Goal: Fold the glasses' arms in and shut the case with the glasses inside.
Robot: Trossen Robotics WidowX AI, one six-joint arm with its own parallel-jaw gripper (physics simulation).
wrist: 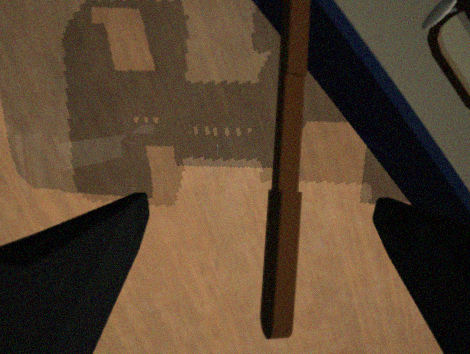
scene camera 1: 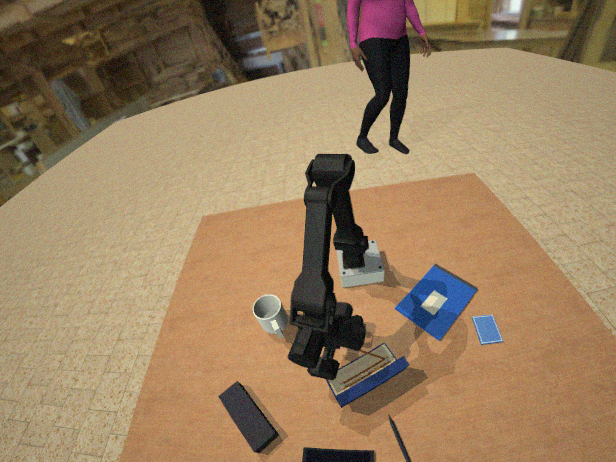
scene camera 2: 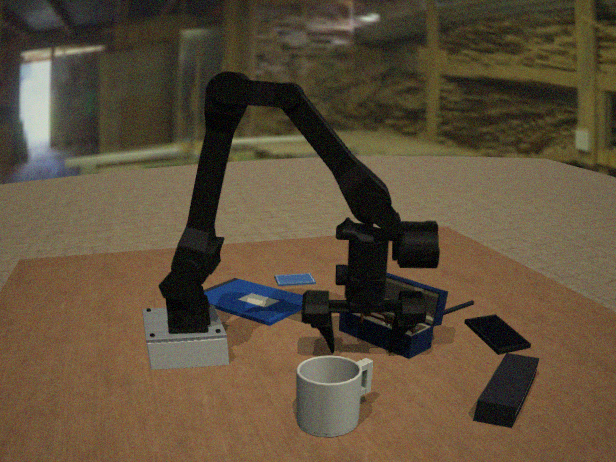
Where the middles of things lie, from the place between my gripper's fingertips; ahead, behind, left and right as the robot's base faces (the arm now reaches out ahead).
Now: hand 4 cm short of the brown glasses [wrist: 284, 201], 6 cm to the right of it and 3 cm below it. From my hand the other things lie so: blue glasses case [scene camera 2: 410, 345]: 7 cm ahead, 6 cm to the left, 4 cm above; then black phone [scene camera 2: 498, 335]: 26 cm ahead, 1 cm to the right; then mug [scene camera 2: 328, 388]: 9 cm behind, 18 cm to the right, 4 cm above.
